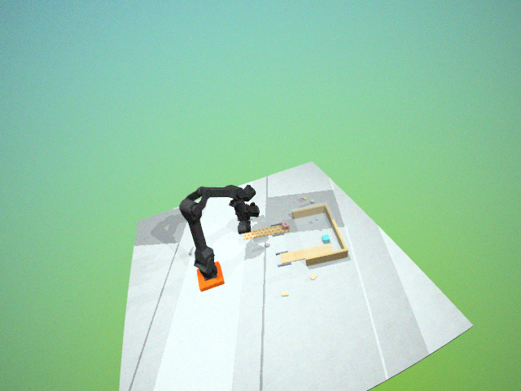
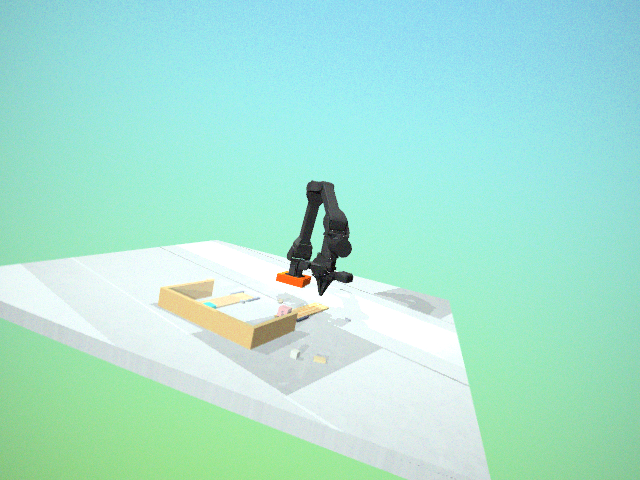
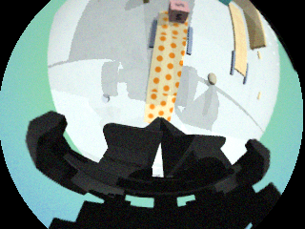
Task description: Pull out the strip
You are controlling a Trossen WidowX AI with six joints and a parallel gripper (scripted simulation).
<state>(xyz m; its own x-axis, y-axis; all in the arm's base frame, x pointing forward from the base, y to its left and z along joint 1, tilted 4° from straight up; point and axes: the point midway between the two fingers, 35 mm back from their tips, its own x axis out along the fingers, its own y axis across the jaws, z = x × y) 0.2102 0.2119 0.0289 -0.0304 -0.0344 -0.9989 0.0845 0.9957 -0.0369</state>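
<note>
Right now my gripper tip is 90 mm short of the orange dotted strip, 40 mm above it and 10 mm to the left of it. Round my gripper tip: pink labelled cube 200 mm ahead, 20 mm to the right, 20 mm below.
</note>
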